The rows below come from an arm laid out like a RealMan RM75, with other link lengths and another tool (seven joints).
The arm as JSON. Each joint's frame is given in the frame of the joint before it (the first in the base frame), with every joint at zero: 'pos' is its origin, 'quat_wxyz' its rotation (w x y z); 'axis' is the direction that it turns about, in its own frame. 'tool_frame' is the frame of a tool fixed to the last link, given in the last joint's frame.
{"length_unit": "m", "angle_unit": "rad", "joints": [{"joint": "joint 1", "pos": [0.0, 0.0, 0.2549], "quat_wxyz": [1.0, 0.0, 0.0, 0.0], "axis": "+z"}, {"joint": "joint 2", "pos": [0.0, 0.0, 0.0], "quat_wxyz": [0.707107, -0.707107, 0.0, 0.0], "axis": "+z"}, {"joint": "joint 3", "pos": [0.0, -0.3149, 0.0], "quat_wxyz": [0.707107, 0.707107, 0.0, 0.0], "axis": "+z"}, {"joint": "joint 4", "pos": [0.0, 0.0, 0.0], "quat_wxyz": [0.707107, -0.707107, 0.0, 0.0], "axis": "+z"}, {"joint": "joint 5", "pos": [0.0, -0.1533, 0.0], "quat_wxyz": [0.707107, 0.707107, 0.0, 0.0], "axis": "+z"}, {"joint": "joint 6", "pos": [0.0, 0.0, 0.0], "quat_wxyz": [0.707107, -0.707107, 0.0, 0.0], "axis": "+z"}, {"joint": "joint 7", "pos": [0.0, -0.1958, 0.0], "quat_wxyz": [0.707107, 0.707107, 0.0, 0.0], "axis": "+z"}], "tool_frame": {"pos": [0.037, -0.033, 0.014], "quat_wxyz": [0.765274, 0.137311, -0.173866, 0.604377]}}
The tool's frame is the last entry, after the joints.
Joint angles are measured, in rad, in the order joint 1, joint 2, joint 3, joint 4, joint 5, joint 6, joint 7. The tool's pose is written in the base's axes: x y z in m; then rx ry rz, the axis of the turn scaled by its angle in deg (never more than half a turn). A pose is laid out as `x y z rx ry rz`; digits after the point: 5 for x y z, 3 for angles.
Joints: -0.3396, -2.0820, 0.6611, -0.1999, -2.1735, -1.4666, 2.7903
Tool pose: -0.34487 0.32639 0.01733 -92.193 6.517 26.801
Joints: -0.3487, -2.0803, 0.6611, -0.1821, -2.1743, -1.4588, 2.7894
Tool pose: -0.34237 0.33154 0.02047 -91.574 7.574 26.921
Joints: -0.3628, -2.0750, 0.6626, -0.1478, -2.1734, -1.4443, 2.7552
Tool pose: -0.33987 0.34058 0.02669 -91.242 8.176 26.111
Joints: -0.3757, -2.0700, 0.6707, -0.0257, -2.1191, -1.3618, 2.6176
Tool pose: -0.33950 0.35935 0.03083 -94.017 9.153 24.809
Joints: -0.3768, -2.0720, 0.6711, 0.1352, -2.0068, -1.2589, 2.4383
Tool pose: -0.34036 0.37627 0.03086 -98.377 10.462 24.760
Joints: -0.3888, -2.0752, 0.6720, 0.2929, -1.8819, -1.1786, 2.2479
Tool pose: -0.33565 0.39419 0.03288 -102.259 11.960 24.868
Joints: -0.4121, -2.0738, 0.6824, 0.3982, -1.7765, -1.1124, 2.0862
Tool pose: -0.33141 0.41070 0.03223 -105.956 12.553 25.766
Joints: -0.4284, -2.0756, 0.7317, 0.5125, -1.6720, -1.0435, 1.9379
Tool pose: -0.32482 0.42426 0.02815 -109.249 15.006 28.555
